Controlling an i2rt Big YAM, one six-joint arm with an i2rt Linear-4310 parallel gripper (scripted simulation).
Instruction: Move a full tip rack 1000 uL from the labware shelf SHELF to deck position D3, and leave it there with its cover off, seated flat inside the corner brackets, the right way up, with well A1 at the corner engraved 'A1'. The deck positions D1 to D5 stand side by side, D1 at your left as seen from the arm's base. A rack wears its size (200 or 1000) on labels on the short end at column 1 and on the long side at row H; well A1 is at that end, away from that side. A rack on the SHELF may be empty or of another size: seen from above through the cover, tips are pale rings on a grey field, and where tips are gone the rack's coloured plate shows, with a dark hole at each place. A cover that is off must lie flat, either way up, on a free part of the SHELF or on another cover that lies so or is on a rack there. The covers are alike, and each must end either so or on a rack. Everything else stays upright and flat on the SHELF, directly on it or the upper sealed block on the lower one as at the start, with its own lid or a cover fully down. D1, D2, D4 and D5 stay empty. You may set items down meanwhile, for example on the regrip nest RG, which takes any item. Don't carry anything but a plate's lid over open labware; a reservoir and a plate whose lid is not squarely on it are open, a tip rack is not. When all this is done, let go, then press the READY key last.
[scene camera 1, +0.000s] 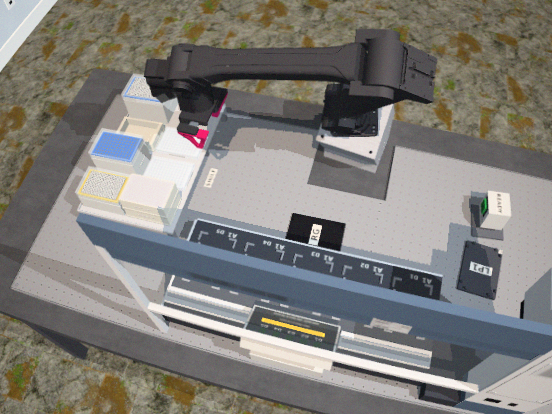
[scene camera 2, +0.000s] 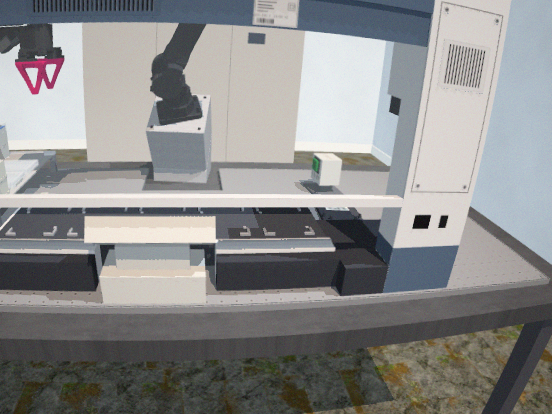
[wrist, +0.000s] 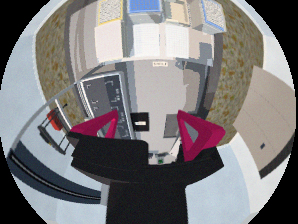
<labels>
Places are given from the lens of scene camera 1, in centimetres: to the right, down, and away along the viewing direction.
my gripper (scene camera 1: 207, 131): -16, -17, 115
blue-rimmed tip rack (scene camera 1: 162, 114): -33, -27, 143
cream reservoir (scene camera 1: 152, 131): -36, -22, 144
pale sealed block (scene camera 1: 148, 195): -32, -3, 123
The marked spots on the pale sealed block and the cream reservoir are 29 cm apart.
</labels>
